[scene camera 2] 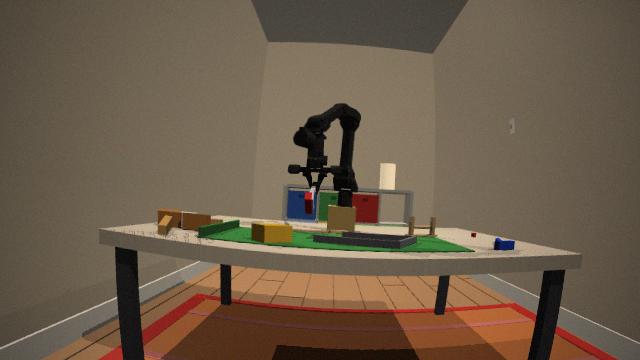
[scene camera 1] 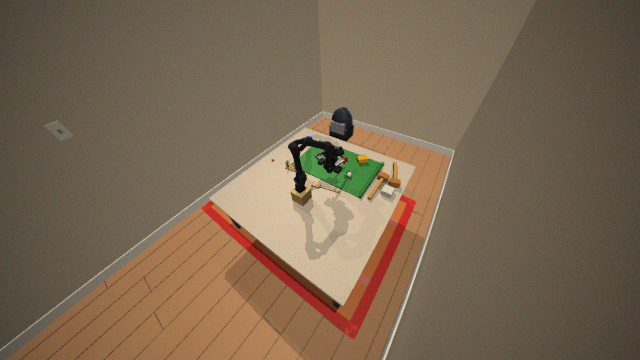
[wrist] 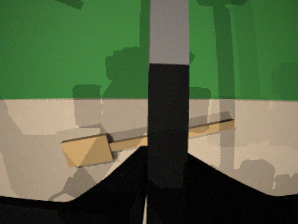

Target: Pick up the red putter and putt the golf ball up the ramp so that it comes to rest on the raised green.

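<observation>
Red putter held by the gripper, which shows in the wrist view too. Also visible: yellow block, wooden stick, green mat, raised green.
</observation>
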